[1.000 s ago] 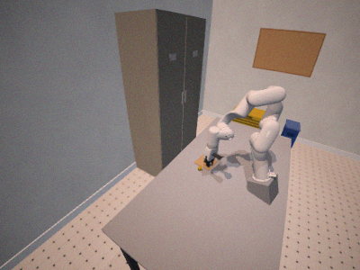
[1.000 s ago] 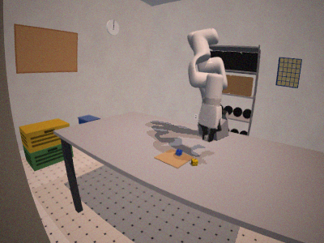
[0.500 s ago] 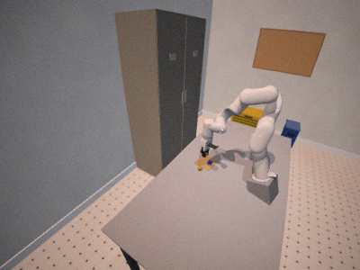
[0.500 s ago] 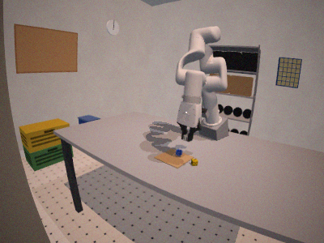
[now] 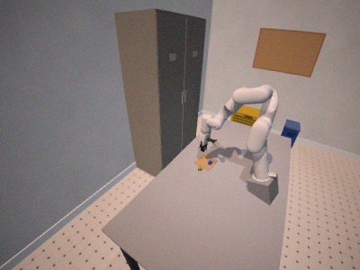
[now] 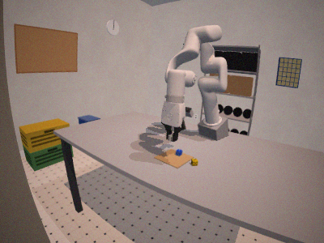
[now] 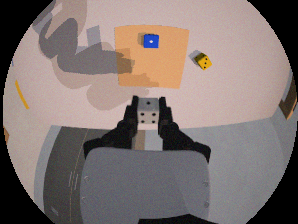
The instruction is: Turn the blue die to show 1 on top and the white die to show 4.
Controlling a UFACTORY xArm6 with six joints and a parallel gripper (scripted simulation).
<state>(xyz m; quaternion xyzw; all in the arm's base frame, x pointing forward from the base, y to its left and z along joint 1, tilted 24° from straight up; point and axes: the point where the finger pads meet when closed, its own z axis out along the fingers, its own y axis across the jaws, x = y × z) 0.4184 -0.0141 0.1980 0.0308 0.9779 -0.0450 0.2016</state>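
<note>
Now: the tan mat 30 mm behind my hand and 120 mm below it. Also, from my hand: blue die (70 mm behind, 110 mm below); yellow die (40 mm behind, 110 mm to the left, 110 mm below); white die (10 mm below).
</note>
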